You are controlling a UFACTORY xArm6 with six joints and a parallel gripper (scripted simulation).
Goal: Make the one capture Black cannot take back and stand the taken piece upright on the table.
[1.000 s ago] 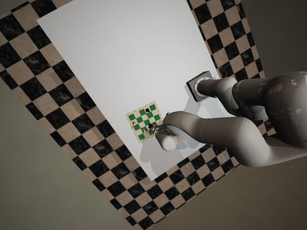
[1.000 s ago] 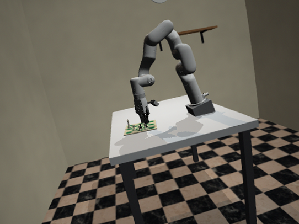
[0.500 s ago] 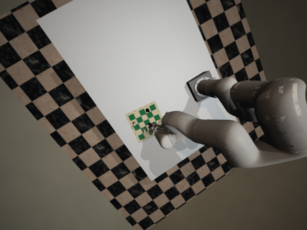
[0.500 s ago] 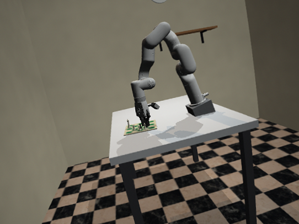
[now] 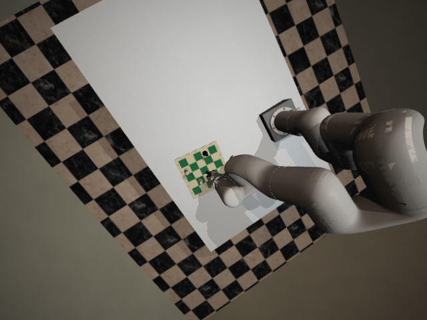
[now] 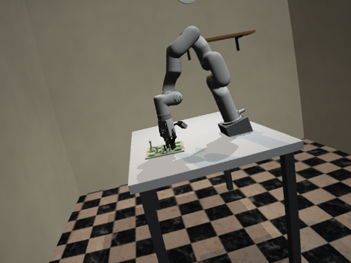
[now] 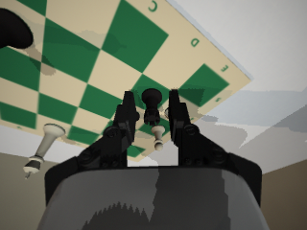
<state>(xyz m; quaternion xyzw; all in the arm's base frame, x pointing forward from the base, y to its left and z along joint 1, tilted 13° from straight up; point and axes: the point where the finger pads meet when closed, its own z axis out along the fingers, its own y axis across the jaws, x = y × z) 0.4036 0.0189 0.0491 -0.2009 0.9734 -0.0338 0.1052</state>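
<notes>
The black pawn lies 40 mm ahead of my hand, 10 mm to the right of it and 10 mm below it. The rest, counted from my hand: green-and-cream chessboard (50 mm to the right, 30 mm below, 30 mm ahead); then white pawn (50 mm ahead, 30 mm to the left, 10 mm below); then tall black piece (110 mm to the right, 20 mm behind).
</notes>
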